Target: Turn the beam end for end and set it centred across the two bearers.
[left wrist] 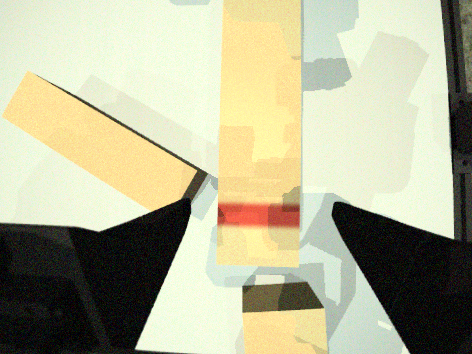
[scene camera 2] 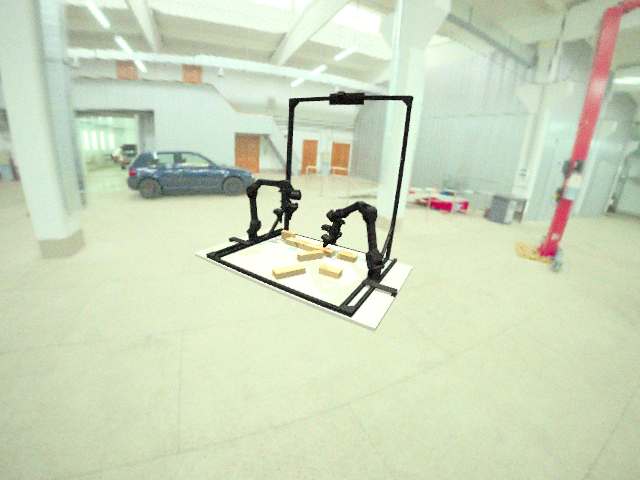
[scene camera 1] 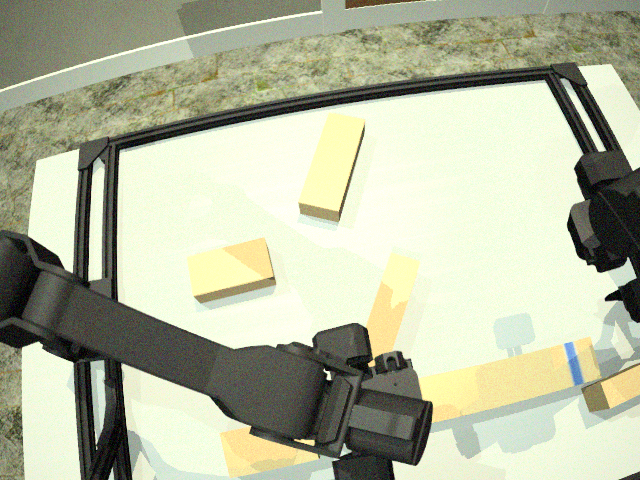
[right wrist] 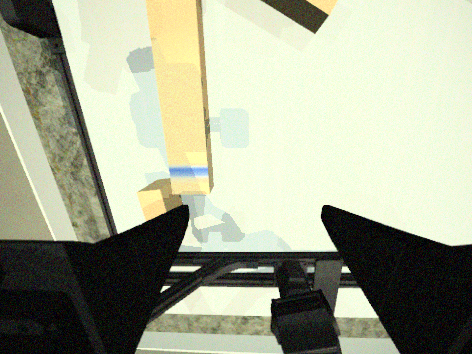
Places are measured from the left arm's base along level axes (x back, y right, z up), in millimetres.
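Pixels of known places: left gripper, fingertip midpoint: [left wrist: 261, 206] [scene camera 2: 327, 245]; right gripper, fingertip midpoint: [scene camera 2: 285, 221] [right wrist: 254, 211]; left arm's base, link origin: [scene camera 2: 373, 278]; right arm's base, link origin: [scene camera 2: 252, 240] [right wrist: 289, 273].
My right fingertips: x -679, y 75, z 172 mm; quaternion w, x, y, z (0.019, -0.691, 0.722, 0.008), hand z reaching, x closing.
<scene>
Ahead of a thing's pixels: the offset from my right fingertips to its top centre. "spot": to the spot under its first point.
The long wooden beam {dx +142, dy +94, dz -153 mm} [scene camera 1: 496, 384] [scene camera 2: 302, 243] [left wrist: 260, 110] [right wrist: 180, 105] lies flat and low, apparently on the table. Its blue band {spot: dx -10, dy +98, dz -153 mm} [scene camera 1: 573, 363] [right wrist: 189, 172] is at the right end in scene camera 1, its red band {spot: dx +295, dy +90, dz -153 mm} [left wrist: 258, 215] at the other end. My left gripper [left wrist: 261, 206] is open, its fingers standing apart on either side of the red end without touching it. My right gripper [right wrist: 254, 211] is open and empty, above and off the blue end. Several plain blocks lie around; which two are the bearers I cannot tell. In scene camera 1 the left arm hides the red end.
Blocks lie at the back {spot: dx +265, dy -284, dz -153 mm} [scene camera 1: 333, 165] [scene camera 2: 288, 271], at the left [scene camera 1: 227, 268] [scene camera 2: 330, 270], slanting beside the beam {dx +237, dy -38, dz -147 mm} [scene camera 1: 390, 310] [left wrist: 105, 140], near its red end {spot: dx +456, dy +120, dz -153 mm} [scene camera 1: 248, 454] [left wrist: 285, 332] and against its blue end {spot: dx -67, dy +153, dz -128 mm} [scene camera 1: 625, 386] [right wrist: 157, 200]. A black frame [scene camera 1: 330, 100] edges the table.
</scene>
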